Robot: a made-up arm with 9 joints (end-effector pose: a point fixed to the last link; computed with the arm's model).
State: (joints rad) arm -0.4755 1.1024 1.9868 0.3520 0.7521 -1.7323 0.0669 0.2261 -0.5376
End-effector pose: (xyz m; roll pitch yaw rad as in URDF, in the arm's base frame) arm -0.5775 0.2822 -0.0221 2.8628 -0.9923 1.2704
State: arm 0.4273 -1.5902 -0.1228 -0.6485 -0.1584 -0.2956 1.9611 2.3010 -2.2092
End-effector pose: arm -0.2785 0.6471 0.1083 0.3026 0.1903 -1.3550
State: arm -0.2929 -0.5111 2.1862 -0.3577 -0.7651 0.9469 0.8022 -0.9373 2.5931
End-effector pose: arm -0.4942 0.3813 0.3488 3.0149 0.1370 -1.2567
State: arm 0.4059 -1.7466 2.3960 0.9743 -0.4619 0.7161 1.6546 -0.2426 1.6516
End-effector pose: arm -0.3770 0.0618 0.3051 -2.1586 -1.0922 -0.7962
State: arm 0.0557 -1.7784 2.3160 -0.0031 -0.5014 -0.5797 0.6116 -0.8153 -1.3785
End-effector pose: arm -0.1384 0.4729 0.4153 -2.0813 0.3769 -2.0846
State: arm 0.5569 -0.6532 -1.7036 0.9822 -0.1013 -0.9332 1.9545 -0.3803 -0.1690
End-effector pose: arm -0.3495 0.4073 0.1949 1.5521 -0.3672 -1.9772
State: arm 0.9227 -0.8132 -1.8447 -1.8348 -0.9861 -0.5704 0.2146 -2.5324 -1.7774
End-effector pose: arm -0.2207 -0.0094 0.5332 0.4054 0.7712 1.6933
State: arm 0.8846 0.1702 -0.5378 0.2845 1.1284 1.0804 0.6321 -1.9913 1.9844
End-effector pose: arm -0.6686 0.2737 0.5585 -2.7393 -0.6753 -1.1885
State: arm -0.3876 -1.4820 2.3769 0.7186 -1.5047 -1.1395 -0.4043 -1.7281 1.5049
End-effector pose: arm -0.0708 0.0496 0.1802 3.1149 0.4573 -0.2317
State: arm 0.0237 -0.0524 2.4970 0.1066 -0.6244 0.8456 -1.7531 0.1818 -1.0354
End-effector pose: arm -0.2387 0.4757 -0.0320 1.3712 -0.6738 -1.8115
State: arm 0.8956 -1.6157 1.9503 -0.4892 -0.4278 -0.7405 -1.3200 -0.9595 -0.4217
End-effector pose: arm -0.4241 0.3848 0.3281 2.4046 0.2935 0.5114
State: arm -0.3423 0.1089 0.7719 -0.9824 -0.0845 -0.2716 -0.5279 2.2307 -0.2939
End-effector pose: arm -0.2595 0.4174 -0.0850 1.3008 -0.6155 -0.1187
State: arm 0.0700 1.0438 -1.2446 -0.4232 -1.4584 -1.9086 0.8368 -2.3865 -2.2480
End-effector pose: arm -0.5767 0.5532 -0.0401 0.5837 -0.7074 -0.8526
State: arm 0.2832 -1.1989 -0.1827 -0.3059 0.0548 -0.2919 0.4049 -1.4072 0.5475
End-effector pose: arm -0.2831 0.4329 0.1891 2.6756 0.8373 1.1715
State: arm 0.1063 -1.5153 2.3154 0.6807 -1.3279 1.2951 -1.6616 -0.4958 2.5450
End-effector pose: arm -0.4969 0.2811 0.0321 -1.9733 -0.1130 -1.5394
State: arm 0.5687 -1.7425 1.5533 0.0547 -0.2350 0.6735 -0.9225 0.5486 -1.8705
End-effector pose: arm -0.5294 0.2528 0.0858 -1.3150 -0.6331 -0.6601
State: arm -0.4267 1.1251 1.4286 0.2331 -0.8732 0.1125 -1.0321 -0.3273 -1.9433
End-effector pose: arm -0.1391 0.3943 -0.1419 1.6751 -0.9862 -2.2653
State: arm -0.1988 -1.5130 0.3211 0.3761 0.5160 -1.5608 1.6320 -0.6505 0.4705
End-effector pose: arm -0.2219 0.4023 0.2280 -0.1974 -0.3642 2.9853
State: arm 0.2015 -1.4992 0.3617 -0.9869 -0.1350 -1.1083 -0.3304 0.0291 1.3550
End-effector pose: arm -0.3687 0.3993 0.0706 -1.9869 1.2476 -2.1094
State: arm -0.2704 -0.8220 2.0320 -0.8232 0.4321 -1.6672 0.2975 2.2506 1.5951
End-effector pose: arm -0.4391 0.5730 0.0744 0.1293 -0.2823 1.3426
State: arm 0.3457 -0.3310 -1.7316 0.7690 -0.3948 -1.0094 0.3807 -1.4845 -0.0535
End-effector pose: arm -0.3640 0.5019 0.2499 0.3962 0.3872 2.8416
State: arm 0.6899 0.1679 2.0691 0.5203 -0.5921 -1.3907 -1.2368 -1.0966 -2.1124
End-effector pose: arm -0.6092 0.5556 0.1852 2.6430 -1.1539 -0.5238
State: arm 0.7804 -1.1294 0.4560 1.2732 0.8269 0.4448 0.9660 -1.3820 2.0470
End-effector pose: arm -0.2130 0.3899 0.6707 2.2780 -0.4412 -3.0840
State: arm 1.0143 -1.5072 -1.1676 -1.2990 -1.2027 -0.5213 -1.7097 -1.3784 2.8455
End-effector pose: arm -0.0415 0.2415 0.1600 -1.9149 -1.2405 1.0965
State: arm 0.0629 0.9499 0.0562 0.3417 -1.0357 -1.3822 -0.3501 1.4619 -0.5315
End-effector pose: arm -0.4427 0.3810 0.5021 -2.0461 0.7379 1.1567
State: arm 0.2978 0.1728 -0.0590 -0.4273 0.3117 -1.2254 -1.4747 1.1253 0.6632
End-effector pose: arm -0.3929 0.2885 0.2715 -2.0944 0.9354 -0.5385
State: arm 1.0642 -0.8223 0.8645 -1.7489 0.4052 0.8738 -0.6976 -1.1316 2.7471
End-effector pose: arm -0.2590 0.1336 0.6250 -2.8235 1.0110 0.4668
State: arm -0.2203 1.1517 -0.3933 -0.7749 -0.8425 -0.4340 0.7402 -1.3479 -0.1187
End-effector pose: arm -0.3274 0.3099 0.0351 1.6939 0.8467 -2.9648
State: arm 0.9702 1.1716 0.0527 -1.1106 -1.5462 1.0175 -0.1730 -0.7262 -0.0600
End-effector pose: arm -0.3501 0.2521 0.5946 -0.0360 1.1181 1.6208
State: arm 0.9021 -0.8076 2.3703 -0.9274 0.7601 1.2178 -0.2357 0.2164 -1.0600
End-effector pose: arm -0.5238 0.2482 0.3765 1.1534 0.3070 0.7882
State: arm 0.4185 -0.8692 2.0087 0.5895 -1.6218 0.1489 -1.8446 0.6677 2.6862
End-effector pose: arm -0.4946 0.0796 0.2479 -2.5210 -0.5238 -0.3969
